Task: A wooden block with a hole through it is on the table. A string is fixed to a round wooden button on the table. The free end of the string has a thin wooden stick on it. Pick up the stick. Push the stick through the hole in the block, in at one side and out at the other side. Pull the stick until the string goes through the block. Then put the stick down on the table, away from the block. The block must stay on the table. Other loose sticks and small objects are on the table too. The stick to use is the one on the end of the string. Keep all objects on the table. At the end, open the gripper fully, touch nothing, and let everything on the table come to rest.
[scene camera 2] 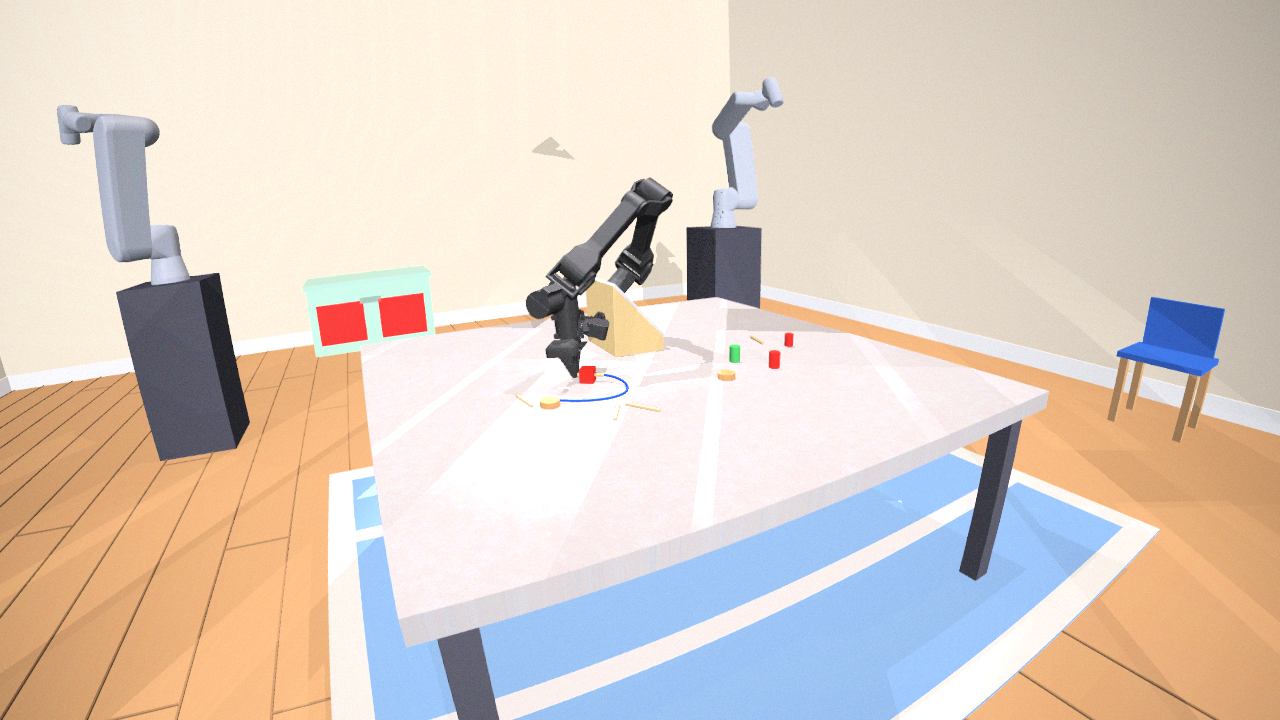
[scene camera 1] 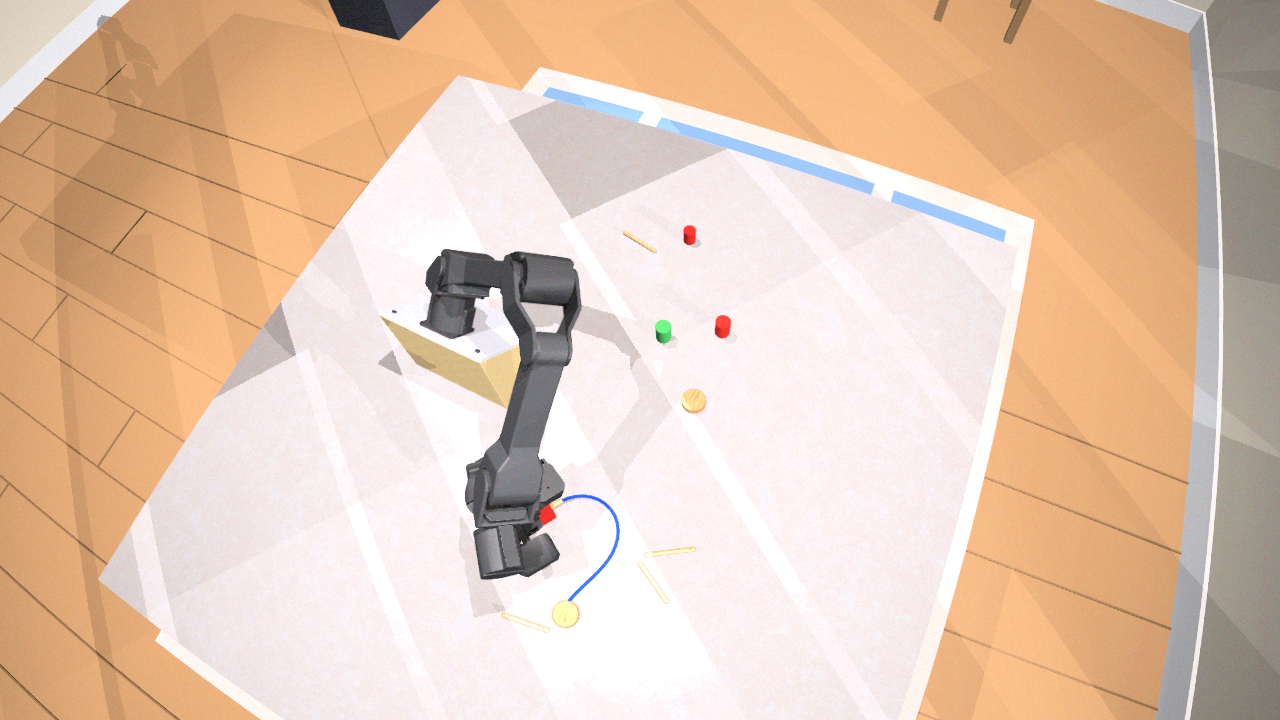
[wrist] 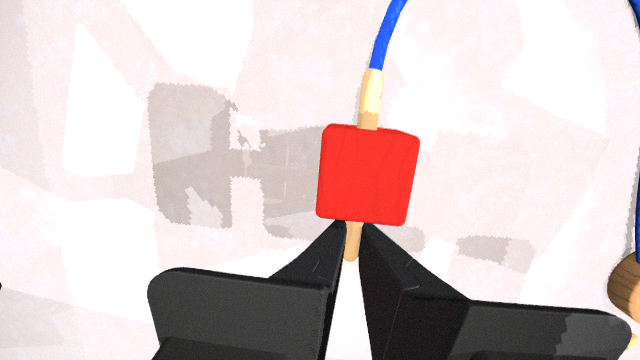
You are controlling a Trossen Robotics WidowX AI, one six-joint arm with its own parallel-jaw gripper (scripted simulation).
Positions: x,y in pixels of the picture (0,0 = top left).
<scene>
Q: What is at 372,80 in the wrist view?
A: A thin wooden stick.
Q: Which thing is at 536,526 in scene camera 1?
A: My gripper.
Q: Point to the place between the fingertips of my gripper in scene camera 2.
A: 575,376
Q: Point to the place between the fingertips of my gripper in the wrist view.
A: At 351,229
</scene>
